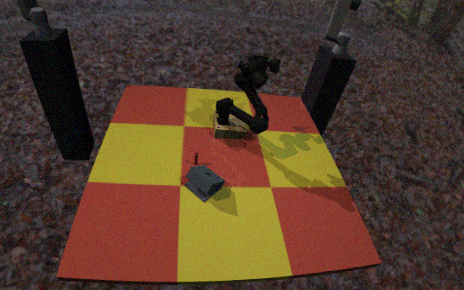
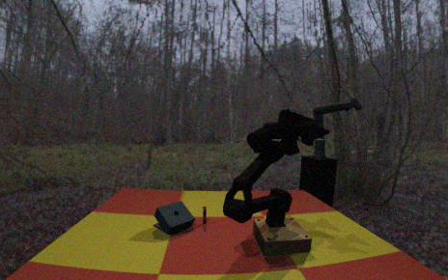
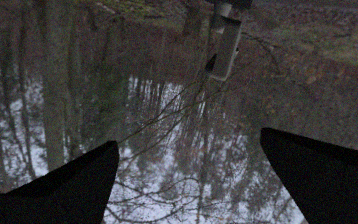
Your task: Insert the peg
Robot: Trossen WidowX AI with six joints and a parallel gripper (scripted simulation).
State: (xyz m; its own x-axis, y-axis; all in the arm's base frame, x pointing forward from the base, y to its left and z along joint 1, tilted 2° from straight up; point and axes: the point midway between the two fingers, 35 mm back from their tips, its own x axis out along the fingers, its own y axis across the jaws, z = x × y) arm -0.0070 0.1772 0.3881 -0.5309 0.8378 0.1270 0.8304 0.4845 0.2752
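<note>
Right now the red round peg is 39 cm to the right of my gripper tip, 39 cm below it and 30 cm ahead of it. Also, from my gripper tip: grey sloped panel: 43 cm ahead, 40 cm below, 35 cm to the right.
</note>
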